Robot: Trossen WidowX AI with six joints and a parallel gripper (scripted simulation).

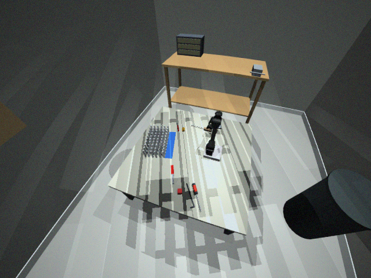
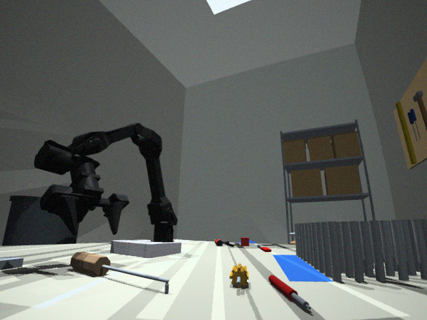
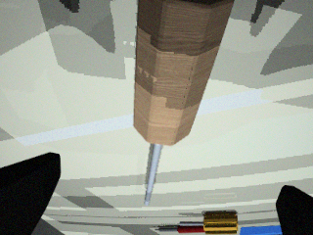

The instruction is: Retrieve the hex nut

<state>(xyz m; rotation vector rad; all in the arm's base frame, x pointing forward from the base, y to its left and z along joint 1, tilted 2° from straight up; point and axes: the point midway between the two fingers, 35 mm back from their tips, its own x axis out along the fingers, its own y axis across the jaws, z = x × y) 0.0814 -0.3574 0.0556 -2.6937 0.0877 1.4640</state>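
Right now the wooden-handled hook is 100 mm ahead of my gripper tip, 60 mm below it and 10 mm to the right of it. The rest, counted from my gripper tip: blue taped strip (350 mm ahead, 340 mm to the left, 80 mm below); hex nut (500 mm ahead, 420 mm to the left, 70 mm below); yellow gear (290 mm ahead, 80 mm to the left, 60 mm below).
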